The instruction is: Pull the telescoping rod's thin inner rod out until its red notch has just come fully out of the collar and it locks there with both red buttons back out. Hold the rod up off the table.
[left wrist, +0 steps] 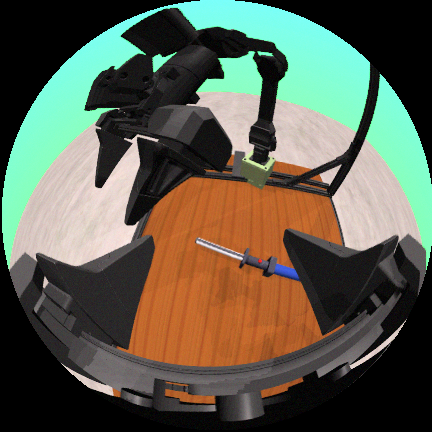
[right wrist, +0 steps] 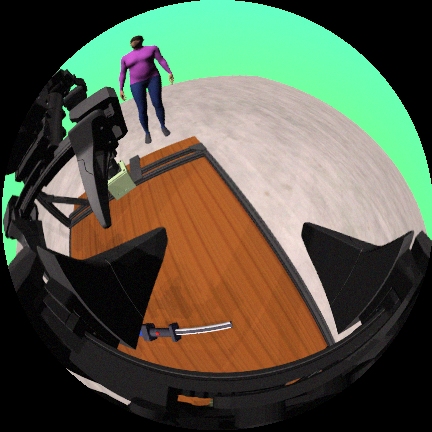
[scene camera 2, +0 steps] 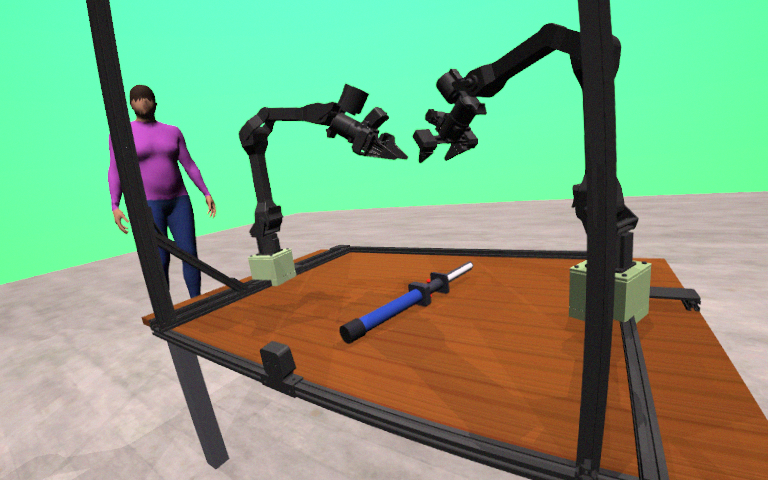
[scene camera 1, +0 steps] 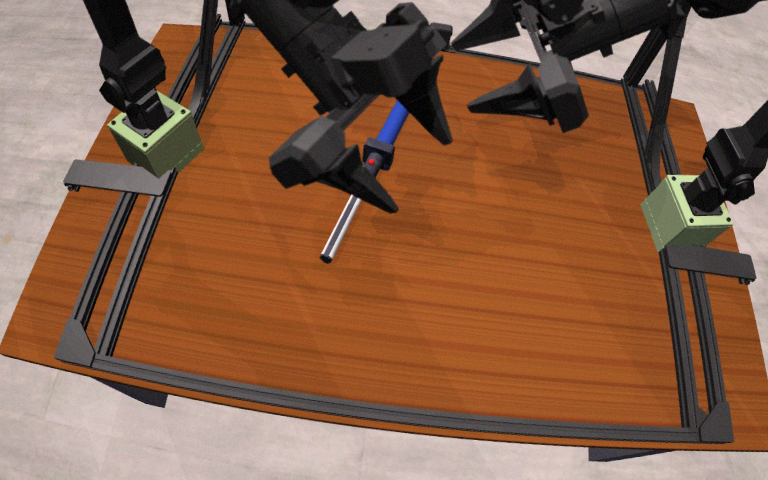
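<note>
The telescoping rod lies on the table: its blue tube (scene camera 1: 393, 127) (scene camera 2: 390, 310) (left wrist: 286, 272) has a black end cap (scene camera 2: 352, 330), and its thin silver inner rod (scene camera 1: 341, 232) (scene camera 2: 459, 271) (left wrist: 220, 248) (right wrist: 205, 329) sticks out of the dark flanged collar. A red button (scene camera 1: 371, 161) (left wrist: 260, 261) (right wrist: 157, 333) shows on the collar; scene camera 2 shows red on two sides. No red notch shows on the inner rod. My left gripper (scene camera 1: 461, 78) (scene camera 2: 403, 156) (left wrist: 219, 239) and right gripper (scene camera 1: 421, 176) (scene camera 2: 434, 160) (right wrist: 234, 228) are open and empty, high above the rod.
The two grippers hang close to each other. A dark metal frame (scene camera 1: 362, 400) runs around the wooden table (scene camera 1: 481, 339), with upright posts (scene camera 2: 595, 339) at its sides. The arms stand on green bases (scene camera 2: 271, 267) (scene camera 2: 637, 291). A person (scene camera 2: 161, 164) stands beyond the table.
</note>
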